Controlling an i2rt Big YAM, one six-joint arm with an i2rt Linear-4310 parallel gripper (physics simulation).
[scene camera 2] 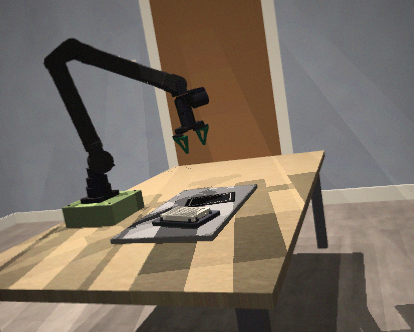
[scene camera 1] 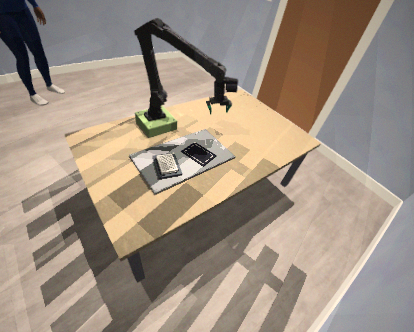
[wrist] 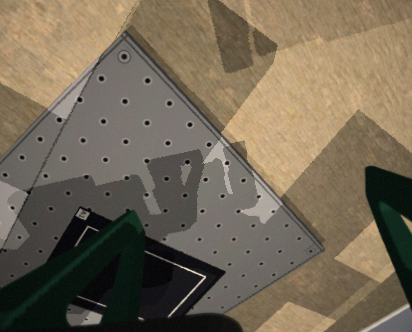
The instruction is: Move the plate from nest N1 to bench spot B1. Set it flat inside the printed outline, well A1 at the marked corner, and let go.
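Frame: origin at the arm's base, x down, y left, z ahead, level; centimetres.
Where they show: gripper, fingertip midpoint: (scene camera 2: 195, 149) (scene camera 1: 218, 113) (wrist: 247, 202); arm's base, link origin: (scene camera 2: 100, 198) (scene camera 1: 155, 115).
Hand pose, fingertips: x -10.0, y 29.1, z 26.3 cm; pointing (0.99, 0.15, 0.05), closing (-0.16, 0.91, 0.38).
Each offset is from my fingertips to the centre of the thing. "spot": to the spot under its first point. Level surfaces: height alone.
The pale plate @[dz +11.6, dx +13.6, dy -40.0 cm] (scene camera 1: 166, 163) (scene camera 2: 185, 214) sits flat on the dark nest N1 (scene camera 1: 175, 175) (scene camera 2: 172, 225). Beside it on the same board is bench spot B1, a black patch @[spot: dz +11.2, dx +15.3, dy -19.0 cm] (scene camera 1: 199, 153) (scene camera 2: 225, 198) (wrist: 200, 272) with a white printed outline. In the wrist view a small A1 label @[spot: dz +1.9, dx +15.3, dy -16.1 cm] (wrist: 83, 214) marks one corner of the patch. My gripper (scene camera 1: 219, 111) (scene camera 2: 195, 148) (wrist: 247, 202) is open and empty, high above the table past the B1 end of the board. In the wrist view one finger covers part of the patch; the plate does not show there.
The grey perforated board @[dz +8.7, dx +16.1, dy -27.6 cm] (scene camera 1: 157, 186) (scene camera 2: 122, 238) (wrist: 167, 120) lies on the wooden table @[dx +16.8 cm] (scene camera 1: 120, 220) (scene camera 2: 60, 270) (wrist: 320, 75). The arm stands on a green base block (scene camera 1: 159, 127) (scene camera 2: 92, 214) beside the board. A person (scene camera 1: 25, 45) stands beyond the table, and a brown door (scene camera 1: 315, 55) (scene camera 2: 220, 65) is behind.
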